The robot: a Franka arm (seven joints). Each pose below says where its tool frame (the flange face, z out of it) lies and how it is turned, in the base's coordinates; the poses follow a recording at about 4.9 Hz.
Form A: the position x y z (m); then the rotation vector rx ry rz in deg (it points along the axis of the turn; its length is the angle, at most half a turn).
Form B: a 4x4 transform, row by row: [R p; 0 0 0 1], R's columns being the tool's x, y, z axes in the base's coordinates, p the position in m. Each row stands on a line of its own. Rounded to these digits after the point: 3 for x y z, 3 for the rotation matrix.
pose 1, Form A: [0.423 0.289 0.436 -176.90 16.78 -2.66]
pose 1, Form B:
0.982 -0.187 0.034 0.423
-0.189 -0.981 0.037 0.289
0.026 -0.043 -0.999 0.436
0 0 0 1

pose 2, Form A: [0.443 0.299 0.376 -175.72 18.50 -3.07]
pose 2, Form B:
0.977 -0.207 0.041 0.443
-0.209 -0.976 0.053 0.299
0.029 -0.061 -0.998 0.376
0 0 0 1

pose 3, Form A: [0.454 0.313 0.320 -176.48 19.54 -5.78]
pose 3, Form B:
0.974 -0.217 0.069 0.454
-0.220 -0.975 0.034 0.313
0.060 -0.048 -0.997 0.320
0 0 0 1

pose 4, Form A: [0.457 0.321 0.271 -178.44 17.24 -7.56]
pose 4, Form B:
0.978 -0.191 0.085 0.457
-0.192 -0.981 0.002 0.321
0.083 -0.018 -0.996 0.271
0 0 0 1

